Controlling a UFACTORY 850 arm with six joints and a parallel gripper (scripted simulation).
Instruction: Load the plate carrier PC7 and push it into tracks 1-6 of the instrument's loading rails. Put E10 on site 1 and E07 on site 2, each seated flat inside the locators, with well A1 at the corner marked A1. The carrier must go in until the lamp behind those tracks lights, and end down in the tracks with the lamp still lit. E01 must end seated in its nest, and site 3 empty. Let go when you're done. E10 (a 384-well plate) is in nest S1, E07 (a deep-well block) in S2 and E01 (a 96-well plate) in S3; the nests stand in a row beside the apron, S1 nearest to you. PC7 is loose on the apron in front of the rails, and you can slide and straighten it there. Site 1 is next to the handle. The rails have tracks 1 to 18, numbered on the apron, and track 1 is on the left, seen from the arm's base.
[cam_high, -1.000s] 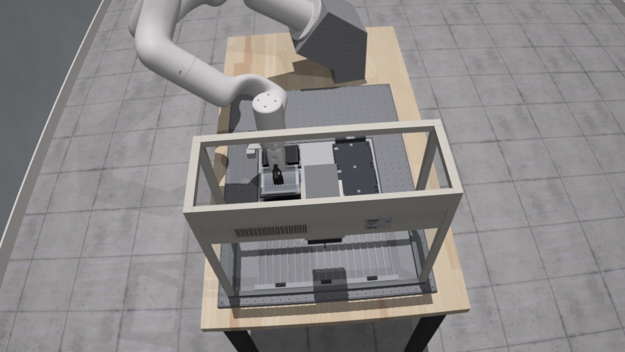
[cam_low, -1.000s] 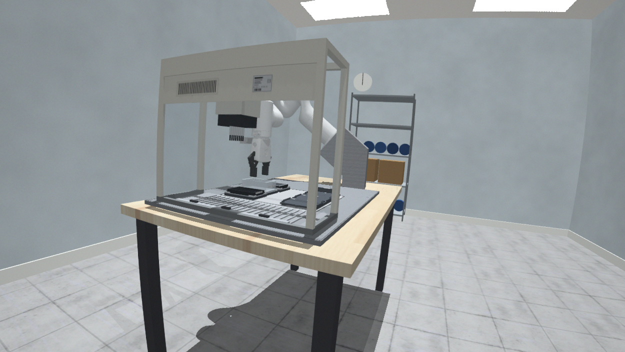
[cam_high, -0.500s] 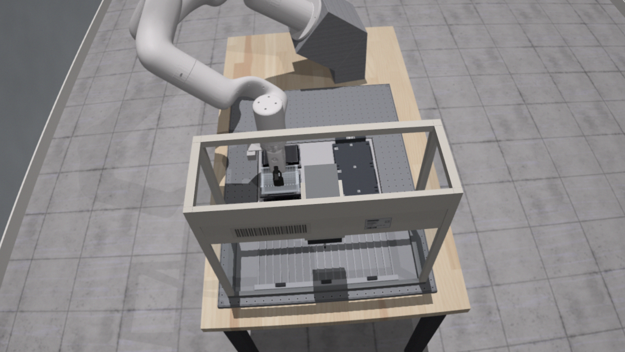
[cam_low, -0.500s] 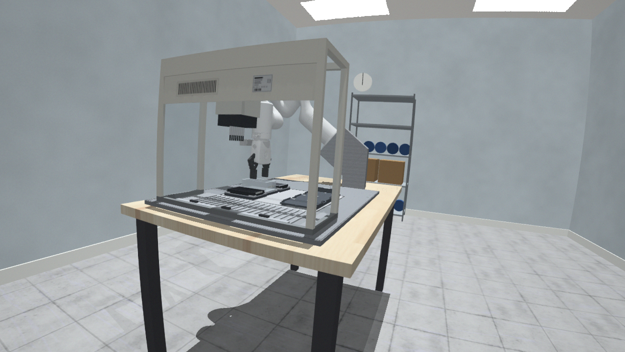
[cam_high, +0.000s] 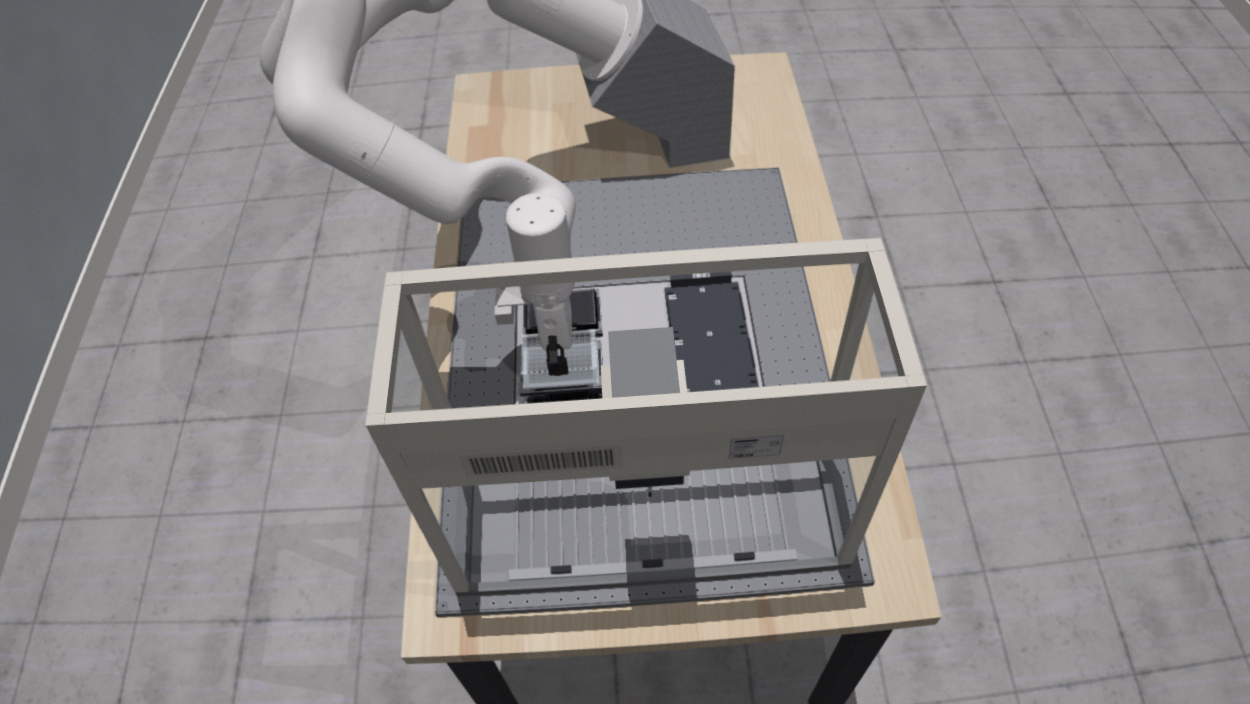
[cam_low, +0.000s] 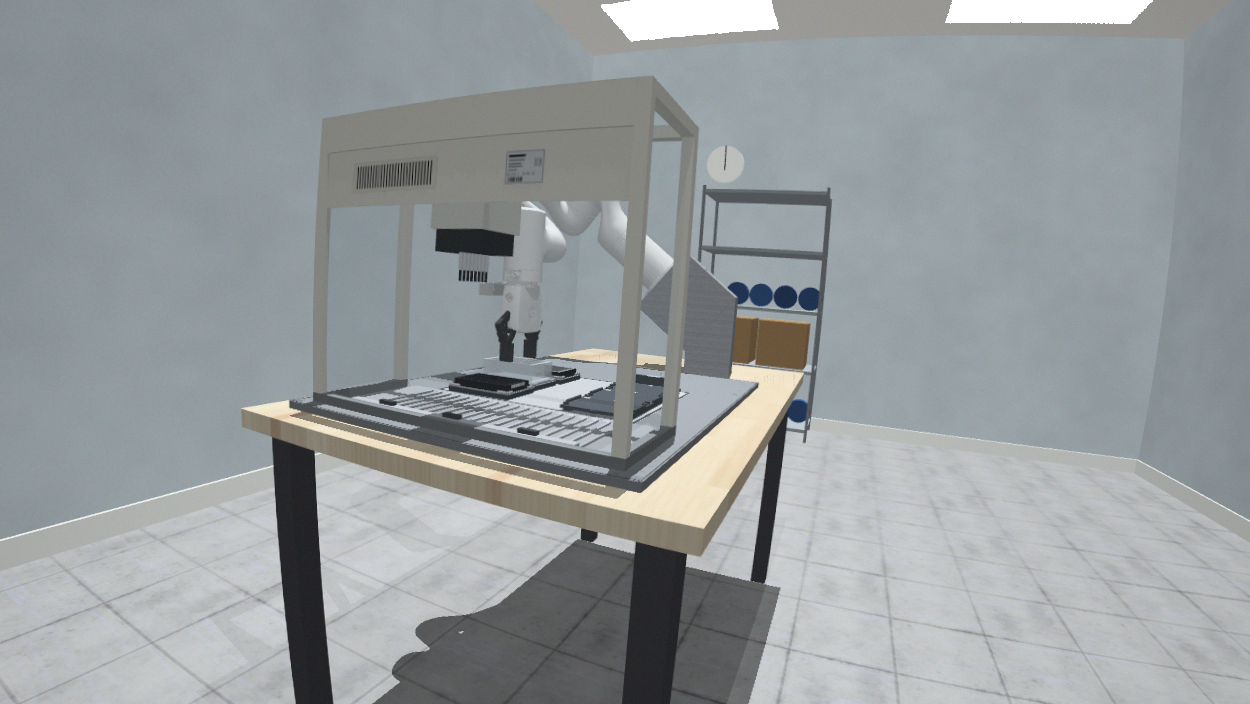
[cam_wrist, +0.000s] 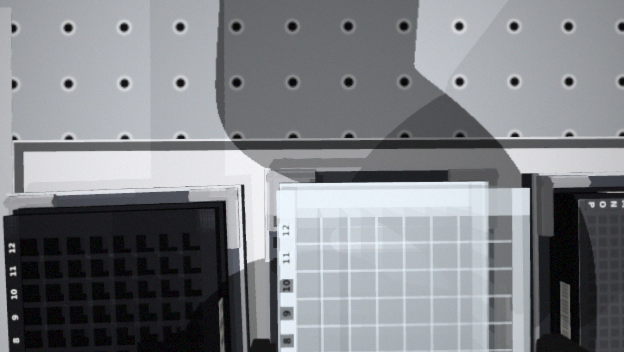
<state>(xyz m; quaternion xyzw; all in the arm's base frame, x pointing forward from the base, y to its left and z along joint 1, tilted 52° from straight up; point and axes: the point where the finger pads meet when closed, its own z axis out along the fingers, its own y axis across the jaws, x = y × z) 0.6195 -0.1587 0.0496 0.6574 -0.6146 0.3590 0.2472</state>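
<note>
The clear deep-well block E07 lies 3 cm below my hand. Also, from my hand: nest S1: 11 cm behind, 6 cm below; black 96-well plate E01: 11 cm ahead, 5 cm below, 1 cm to the left; nest S2: 6 cm below.
</note>
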